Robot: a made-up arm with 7 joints. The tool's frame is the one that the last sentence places.
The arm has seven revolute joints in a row. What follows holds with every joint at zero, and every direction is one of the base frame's. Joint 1 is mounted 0.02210 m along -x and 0.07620 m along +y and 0.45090 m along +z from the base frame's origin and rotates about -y. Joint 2 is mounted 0.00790 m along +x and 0.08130 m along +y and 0.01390 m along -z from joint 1 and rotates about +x. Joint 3 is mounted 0.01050 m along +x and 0.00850 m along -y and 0.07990 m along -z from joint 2 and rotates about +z. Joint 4 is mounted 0.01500 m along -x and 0.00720 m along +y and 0.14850 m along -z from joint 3 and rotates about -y. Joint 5 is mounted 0.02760 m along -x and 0.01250 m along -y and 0.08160 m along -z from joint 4 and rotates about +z. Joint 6 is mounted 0.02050 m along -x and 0.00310 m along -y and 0.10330 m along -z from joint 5 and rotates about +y. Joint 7 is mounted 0.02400 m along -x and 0.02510 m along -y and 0.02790 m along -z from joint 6 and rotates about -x. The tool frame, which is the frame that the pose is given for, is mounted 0.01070 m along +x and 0.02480 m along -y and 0.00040 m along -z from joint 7; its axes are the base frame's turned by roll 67.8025, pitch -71.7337 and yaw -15.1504 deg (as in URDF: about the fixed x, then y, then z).
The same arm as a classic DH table. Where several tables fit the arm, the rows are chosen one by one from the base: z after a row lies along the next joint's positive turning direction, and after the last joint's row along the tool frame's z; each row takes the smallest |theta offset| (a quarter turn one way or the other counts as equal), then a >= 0, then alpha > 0; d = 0 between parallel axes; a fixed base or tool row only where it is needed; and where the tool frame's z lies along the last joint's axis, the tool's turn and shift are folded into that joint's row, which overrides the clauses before.
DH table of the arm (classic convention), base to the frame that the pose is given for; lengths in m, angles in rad. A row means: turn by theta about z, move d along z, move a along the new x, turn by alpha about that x. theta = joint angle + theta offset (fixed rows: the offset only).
base (fixed): a -0.0221; alpha 1.5708; d 0.4509; theta0 0.0000
joint 1: a 0.0139; alpha -1.5708; d -0.1575; theta0 -1.5708
joint 2: a 0.0085; alpha 1.5708; d 0.0184; theta0 -1.5708
joint 3: a 0.0150; alpha -1.5708; d -0.2284; theta0 -1.5708
joint 4: a 0.0276; alpha 1.5708; d 0.0053; theta0 0.0000
joint 5: a 0.0205; alpha 1.5708; d -0.1849; theta0 0.0000
joint 6: a 0.0279; alpha -1.5708; d -0.0282; theta0 -1.5708
joint 7: a 0.0040; alpha -0.9419; d -0.0045; theta0 0.1470
tool (fixed): a 0.0000; alpha 0.0000; d 0.0303; theta0 2.7581

